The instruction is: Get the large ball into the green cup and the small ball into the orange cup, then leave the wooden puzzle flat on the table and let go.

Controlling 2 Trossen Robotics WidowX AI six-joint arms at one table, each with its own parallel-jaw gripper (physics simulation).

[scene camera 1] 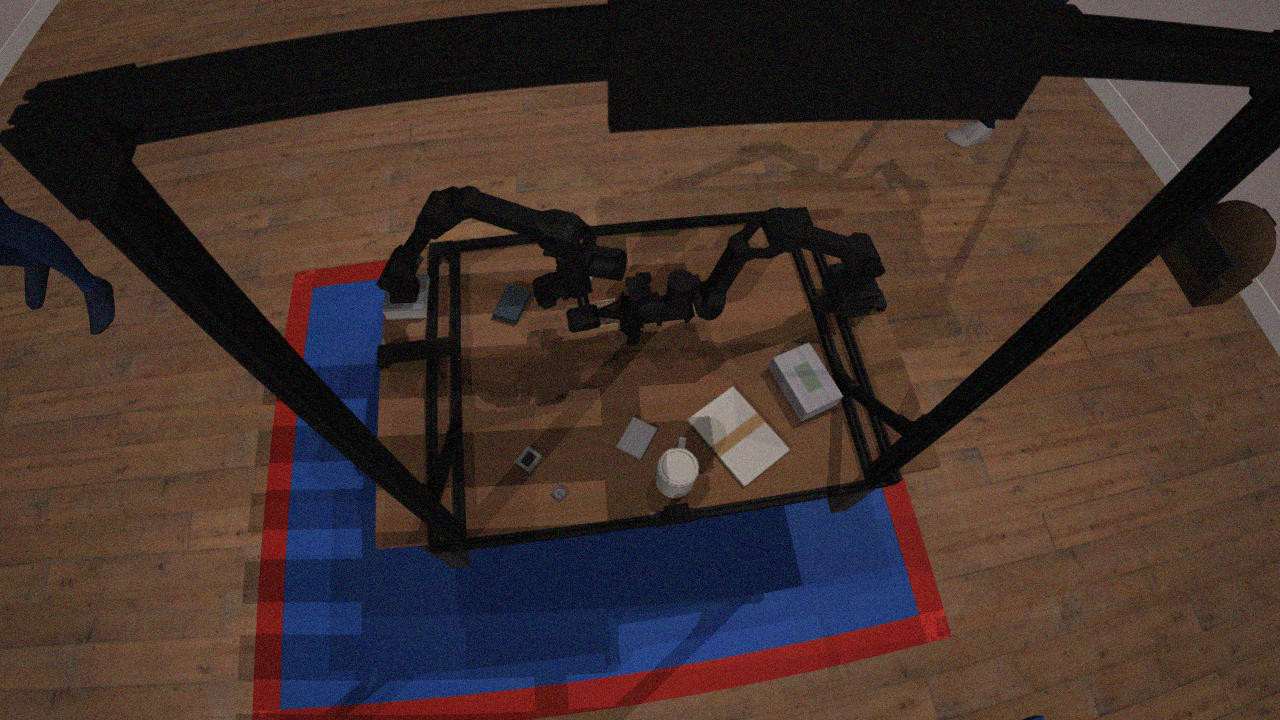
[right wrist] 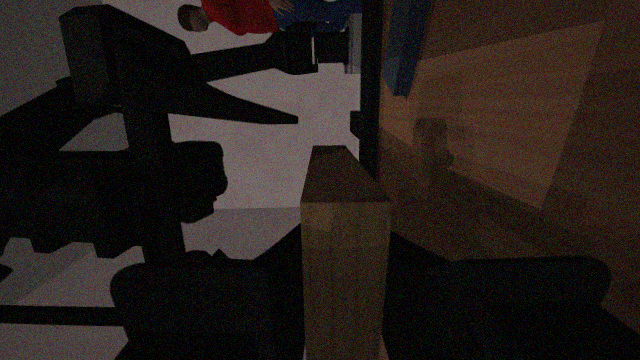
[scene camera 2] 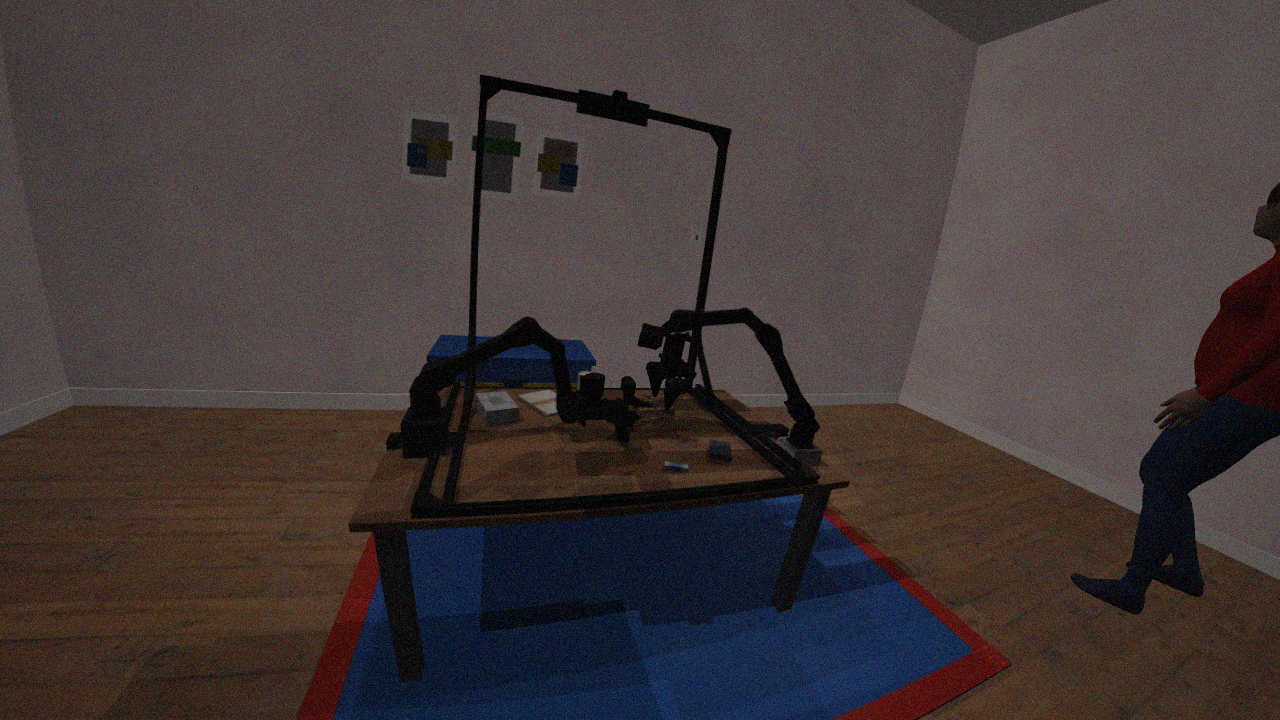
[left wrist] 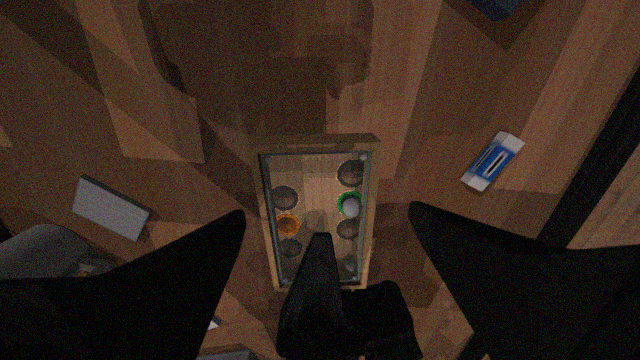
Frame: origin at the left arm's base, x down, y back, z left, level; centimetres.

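Where they show: left gripper, fingertip midpoint: (right wrist: 299, 203) (scene camera 2: 660, 403) (left wrist: 327, 213); right gripper, fingertip midpoint: (right wrist: 336, 224) (scene camera 2: 652, 409) (left wrist: 321, 222); left arm's base, link origin: (scene camera 1: 404, 291) (right wrist: 346, 47) (scene camera 2: 800, 443); right arm's base, link origin: (scene camera 1: 855, 278) (scene camera 2: 425, 415).
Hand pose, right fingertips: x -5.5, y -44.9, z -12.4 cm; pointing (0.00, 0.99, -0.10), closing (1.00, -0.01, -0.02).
Observation:
Each offset is from my right fingertips to the top centre of the thing. "pt": to the spot under its first point.
The wooden puzzle @(dx -1.3, dy +0.3, dz -0.3 cm) (left wrist: 372, 200) (right wrist: 345, 280) is a shallow tray with a clear cover, held above the table. In the left wrist view the large pale ball @(dx -0.4, dy +1.3, dz +1.8 cm) (left wrist: 351, 206) sits at the green cup @(pt dx -0.9, dy +2.6, dz +0.9 cm) (left wrist: 342, 198). The orange cup @(pt dx -1.0, dy +0.3, dz -2.1 cm) (left wrist: 288, 225) looks empty. The small ball @(dx -0.3, dy -3.9, dz +2.8 cm) (left wrist: 351, 265) shows dimly near the lower right corner; I cannot tell whether it lies in a cup. My right gripper (right wrist: 336, 224) is shut on the puzzle's end, with one finger over its cover. My left gripper (left wrist: 327, 213) (scene camera 2: 662, 394) is open above the puzzle, its fingertips apart from it on either side.
A blue-and-white eraser @(dx +8.3, dy +3.1, dz +18.1 cm) (left wrist: 492, 161) (scene camera 2: 675, 466) and a dark blue box @(dx +7.8, dy +19.4, dz +9.8 cm) (scene camera 1: 511, 304) (scene camera 2: 719, 450) lie on the table. A white mug @(pt dx +1.1, dy -15.4, dz -35.2 cm) (scene camera 1: 677, 472), open book @(dx +8.6, dy -30.1, dz -25.1 cm) (scene camera 1: 760, 456), pale box @(dx +4.7, dy -46.4, dz -14.0 cm) (scene camera 1: 805, 380), grey box @(dx +9.0, dy -8.3, dz -24.7 cm) (scene camera 1: 636, 437) and small square device @(dx +8.9, dy +14.5, dz -28.7 cm) (scene camera 1: 529, 459) also lie there. Black frame bars (scene camera 1: 456, 394) edge the table.

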